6 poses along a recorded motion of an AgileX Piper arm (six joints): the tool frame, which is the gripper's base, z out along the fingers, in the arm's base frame.
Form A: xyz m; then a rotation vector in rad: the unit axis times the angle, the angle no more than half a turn.
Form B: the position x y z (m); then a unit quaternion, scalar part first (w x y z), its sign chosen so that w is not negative. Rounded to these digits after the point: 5 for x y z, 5 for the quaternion.
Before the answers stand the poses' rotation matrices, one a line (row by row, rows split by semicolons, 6 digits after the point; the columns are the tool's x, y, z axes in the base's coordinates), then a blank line. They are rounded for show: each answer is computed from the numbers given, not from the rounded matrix.
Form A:
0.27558, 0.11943, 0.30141, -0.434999, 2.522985, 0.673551
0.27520, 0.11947, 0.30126, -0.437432, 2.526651, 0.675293
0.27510, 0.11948, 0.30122, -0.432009, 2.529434, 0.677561
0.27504, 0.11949, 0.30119, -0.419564, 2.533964, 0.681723
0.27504, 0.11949, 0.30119, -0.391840, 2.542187, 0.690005
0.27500, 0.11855, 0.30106, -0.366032, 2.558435, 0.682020
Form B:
-0.829550 -0.415151 0.373493; -0.173759 0.827513 0.533882; -0.530712 0.377984 -0.758600
-0.831142 -0.415721 0.369296; -0.176048 0.826692 0.534403; -0.527457 0.379151 -0.760285
-0.833562 -0.411798 0.368234; -0.172588 0.827337 0.534534; -0.524773 0.382015 -0.760709
-0.838059 -0.403215 0.367525; -0.164380 0.828952 0.534620; -0.520227 0.387630 -0.760991
-0.846846 -0.384418 0.367525; -0.145845 0.832413 0.534620; -0.511449 0.399139 -0.760991
-0.856704 -0.363257 0.366200; -0.132767 0.841328 0.523966; -0.498428 0.400265 -0.768998

0.27558, 0.11943, 0.30141, 0.24462, -0.15932, 0.92408, 0.24670
0.27520, 0.11947, 0.30126, 0.24252, -0.16004, 0.92441, 0.24706
0.27510, 0.11948, 0.30122, 0.24138, -0.15796, 0.92488, 0.24775
0.27504, 0.11949, 0.30119, 0.23974, -0.15328, 0.92574, 0.24906
0.27504, 0.11949, 0.30119, 0.23695, -0.14294, 0.92740, 0.25172
0.27500, 0.11855, 0.30106, 0.23218, -0.13320, 0.93100, 0.24818

